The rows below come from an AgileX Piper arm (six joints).
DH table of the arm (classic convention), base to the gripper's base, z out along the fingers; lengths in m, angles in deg. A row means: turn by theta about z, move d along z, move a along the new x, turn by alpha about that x. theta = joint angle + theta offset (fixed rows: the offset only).
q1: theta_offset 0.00  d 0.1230  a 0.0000  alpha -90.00
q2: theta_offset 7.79  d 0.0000  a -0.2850  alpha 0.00
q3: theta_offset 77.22  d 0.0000  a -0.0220  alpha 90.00
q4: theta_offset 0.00  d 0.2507  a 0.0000  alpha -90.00
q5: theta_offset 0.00  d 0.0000  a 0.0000  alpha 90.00
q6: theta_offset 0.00  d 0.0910  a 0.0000  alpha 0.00
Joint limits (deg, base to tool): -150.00..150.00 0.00..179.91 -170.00..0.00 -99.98..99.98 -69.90..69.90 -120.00..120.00
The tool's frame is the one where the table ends.
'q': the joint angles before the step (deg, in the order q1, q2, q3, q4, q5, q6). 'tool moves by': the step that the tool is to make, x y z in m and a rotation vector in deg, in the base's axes. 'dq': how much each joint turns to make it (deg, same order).
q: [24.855 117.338 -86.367 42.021 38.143 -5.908]
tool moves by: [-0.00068 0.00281 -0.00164 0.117 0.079 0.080]
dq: [0.373 0.254 -0.014 0.250 -0.297 0.006]
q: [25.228 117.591 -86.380 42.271 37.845 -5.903]
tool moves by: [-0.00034 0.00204 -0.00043 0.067 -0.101 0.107]
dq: [0.270 0.136 -0.100 0.091 -0.208 -0.004]
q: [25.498 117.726 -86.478 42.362 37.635 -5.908]
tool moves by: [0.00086 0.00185 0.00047 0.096 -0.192 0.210]
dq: [0.160 0.260 -0.515 -0.010 0.061 -0.011]
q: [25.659 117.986 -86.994 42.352 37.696 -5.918]
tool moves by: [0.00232 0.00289 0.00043 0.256 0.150 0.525]
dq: [0.116 0.707 -1.273 0.049 0.771 0.050]
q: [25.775 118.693 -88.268 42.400 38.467 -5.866]
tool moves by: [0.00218 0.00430 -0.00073 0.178 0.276 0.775]
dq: [0.275 0.956 -1.461 0.001 0.884 0.052]
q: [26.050 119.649 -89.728 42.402 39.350 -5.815]
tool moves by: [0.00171 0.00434 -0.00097 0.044 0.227 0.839]
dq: [0.321 0.911 -1.362 -0.134 0.826 0.057]
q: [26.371 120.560 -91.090 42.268 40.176 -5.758]
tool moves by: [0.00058 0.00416 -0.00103 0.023 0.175 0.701]
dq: [0.385 0.680 -0.954 -0.085 0.532 0.059]
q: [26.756 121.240 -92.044 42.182 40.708 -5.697]
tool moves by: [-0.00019 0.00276 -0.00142 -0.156 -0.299 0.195]
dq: [0.373 0.296 -0.186 -0.177 -0.411 -0.001]
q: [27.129 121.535 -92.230 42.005 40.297 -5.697]
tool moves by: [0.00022 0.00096 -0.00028 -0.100 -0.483 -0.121]
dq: [0.167 0.045 0.010 -0.160 -0.588 -0.005]
